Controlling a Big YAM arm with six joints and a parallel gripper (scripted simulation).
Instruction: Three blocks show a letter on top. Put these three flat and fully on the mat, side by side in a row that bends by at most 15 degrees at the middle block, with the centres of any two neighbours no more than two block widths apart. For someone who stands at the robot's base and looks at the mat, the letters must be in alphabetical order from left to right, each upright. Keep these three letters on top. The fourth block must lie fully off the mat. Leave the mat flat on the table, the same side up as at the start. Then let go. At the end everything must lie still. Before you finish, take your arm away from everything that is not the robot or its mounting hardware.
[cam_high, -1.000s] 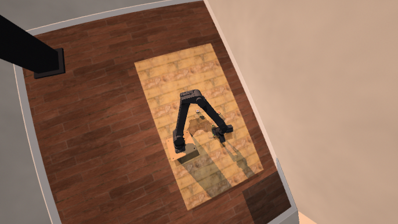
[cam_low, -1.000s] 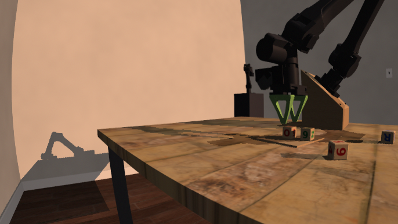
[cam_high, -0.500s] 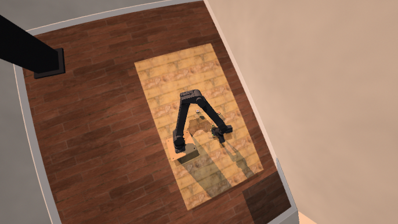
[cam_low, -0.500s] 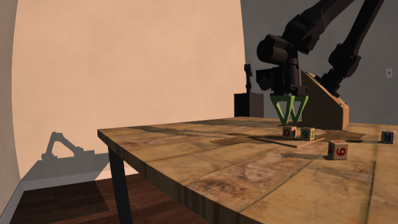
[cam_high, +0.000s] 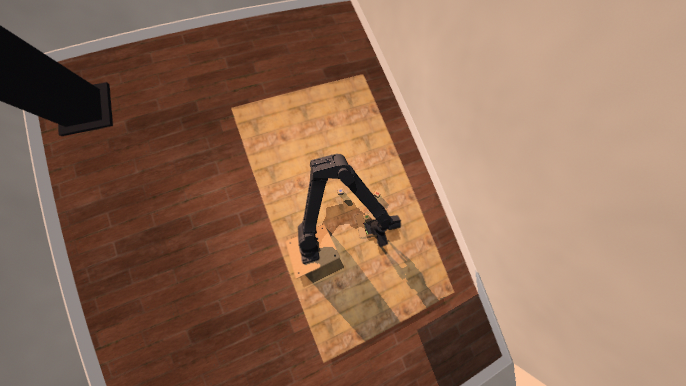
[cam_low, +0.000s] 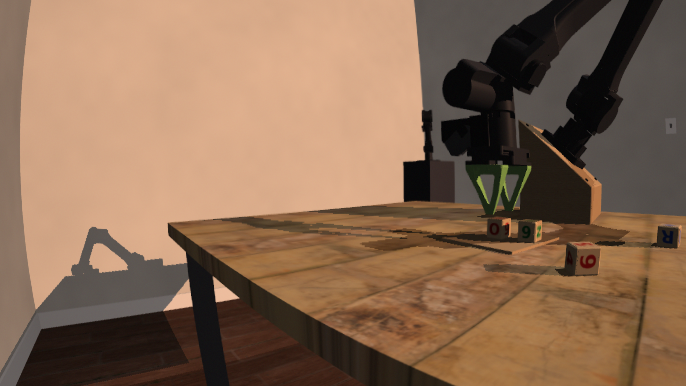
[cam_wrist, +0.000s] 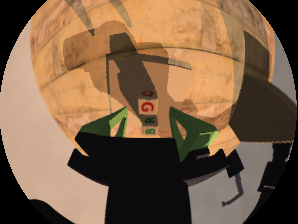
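Right now the thin brown mat is 1 cm to the left of my hand and 5 cm below it. Also, from my hand: block 6 cm to the left, 3 cm below.
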